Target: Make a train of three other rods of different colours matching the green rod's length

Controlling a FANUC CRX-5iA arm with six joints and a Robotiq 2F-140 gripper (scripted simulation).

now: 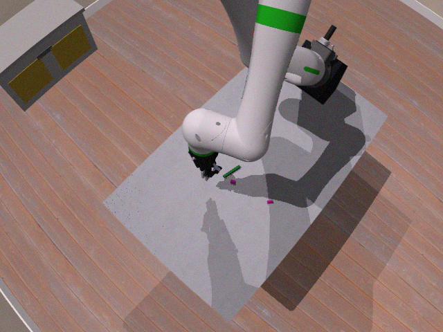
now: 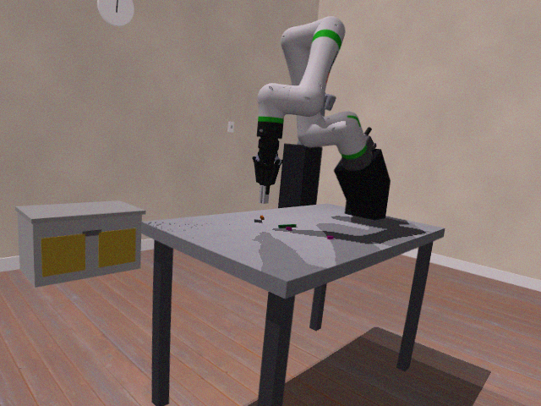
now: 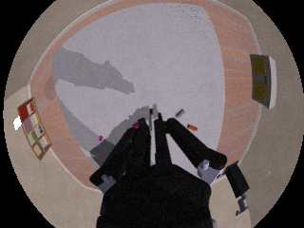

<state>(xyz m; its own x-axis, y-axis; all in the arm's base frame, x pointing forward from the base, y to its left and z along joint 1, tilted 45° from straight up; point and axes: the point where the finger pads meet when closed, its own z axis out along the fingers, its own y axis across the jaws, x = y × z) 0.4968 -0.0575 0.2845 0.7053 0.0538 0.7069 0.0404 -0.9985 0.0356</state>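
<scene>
My gripper is now 60 mm past the grey rod, 80 mm to the left of it and 120 mm above it. Also, from my hand: small blue rod (30 mm below); orange rod (130 mm behind, 120 mm to the right, 120 mm below); green rod (110 mm behind, 40 mm to the left, 120 mm below).
</scene>
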